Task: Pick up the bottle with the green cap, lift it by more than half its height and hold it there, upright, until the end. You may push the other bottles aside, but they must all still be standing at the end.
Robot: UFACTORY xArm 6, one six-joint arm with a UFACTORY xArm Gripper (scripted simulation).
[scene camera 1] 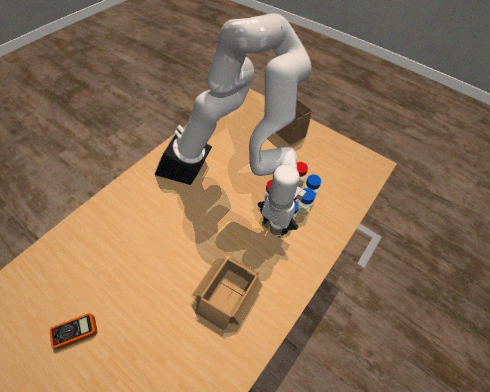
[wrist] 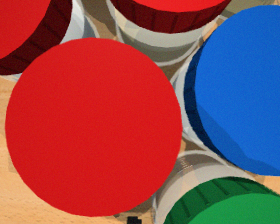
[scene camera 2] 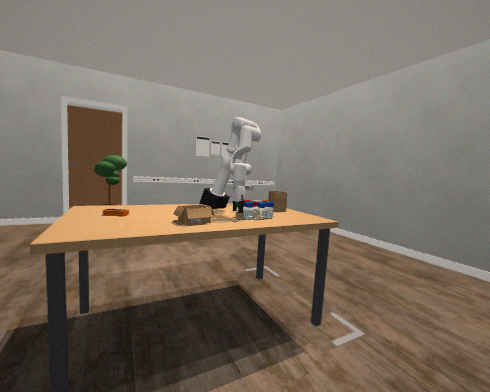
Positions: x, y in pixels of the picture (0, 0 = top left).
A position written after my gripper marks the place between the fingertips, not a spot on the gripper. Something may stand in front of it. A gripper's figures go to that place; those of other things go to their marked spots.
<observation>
My gripper [scene camera 1: 275, 226] is 112 cm from the lens. A brown box [scene camera 1: 291, 134] is 141 cm from the lens.
</observation>
